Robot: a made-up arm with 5 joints. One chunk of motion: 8 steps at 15 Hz.
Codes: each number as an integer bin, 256 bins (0 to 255) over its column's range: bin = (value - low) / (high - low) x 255, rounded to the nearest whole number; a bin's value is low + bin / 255 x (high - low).
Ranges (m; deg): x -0.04..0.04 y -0.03..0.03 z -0.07..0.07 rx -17..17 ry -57..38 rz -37..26
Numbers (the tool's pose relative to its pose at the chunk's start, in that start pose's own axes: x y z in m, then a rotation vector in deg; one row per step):
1: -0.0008 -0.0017 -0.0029 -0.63 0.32 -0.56
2: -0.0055 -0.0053 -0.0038 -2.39 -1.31 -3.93
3: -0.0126 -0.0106 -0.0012 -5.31 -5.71 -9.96
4: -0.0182 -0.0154 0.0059 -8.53 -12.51 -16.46
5: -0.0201 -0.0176 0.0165 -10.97 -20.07 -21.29
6: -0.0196 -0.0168 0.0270 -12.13 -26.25 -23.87
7: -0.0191 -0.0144 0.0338 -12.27 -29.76 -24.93
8: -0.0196 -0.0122 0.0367 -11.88 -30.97 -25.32
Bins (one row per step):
1: 125 120 122 123 154 147
2: 110 105 121 110 149 134
3: 87 82 125 88 138 109
4: 69 62 138 64 119 83
5: 63 53 158 45 99 64
6: 65 56 177 37 83 53
7: 67 66 189 35 73 49
8: 65 76 194 38 70 47

